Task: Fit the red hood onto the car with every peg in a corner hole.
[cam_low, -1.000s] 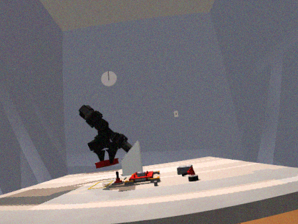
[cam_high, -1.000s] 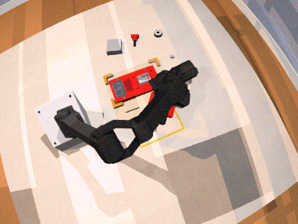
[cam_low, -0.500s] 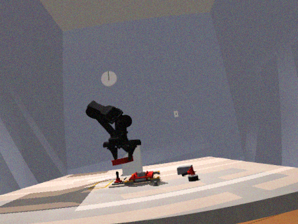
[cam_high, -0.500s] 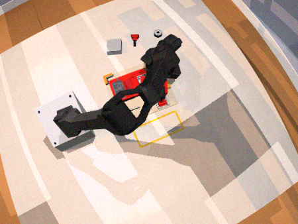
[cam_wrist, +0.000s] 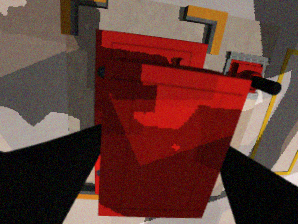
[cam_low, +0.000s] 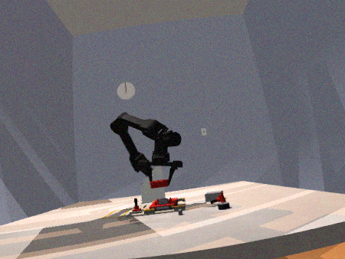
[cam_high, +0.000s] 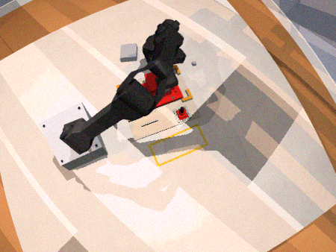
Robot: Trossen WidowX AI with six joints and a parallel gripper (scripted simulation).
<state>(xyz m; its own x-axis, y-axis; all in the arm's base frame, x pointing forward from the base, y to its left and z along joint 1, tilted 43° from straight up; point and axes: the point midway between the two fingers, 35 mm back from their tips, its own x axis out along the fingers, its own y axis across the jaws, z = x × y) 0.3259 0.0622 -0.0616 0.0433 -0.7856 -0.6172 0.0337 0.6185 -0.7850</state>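
Right now the grey engine block is 10 mm to the left of my gripper tip and 80 mm below it. The rest, counted from my gripper tip: red hood 10 mm above; then dark wheel 160 mm ahead, 230 mm to the left, 100 mm below; then orange-cornered jig 20 mm behind, 10 mm to the right, 90 mm below.
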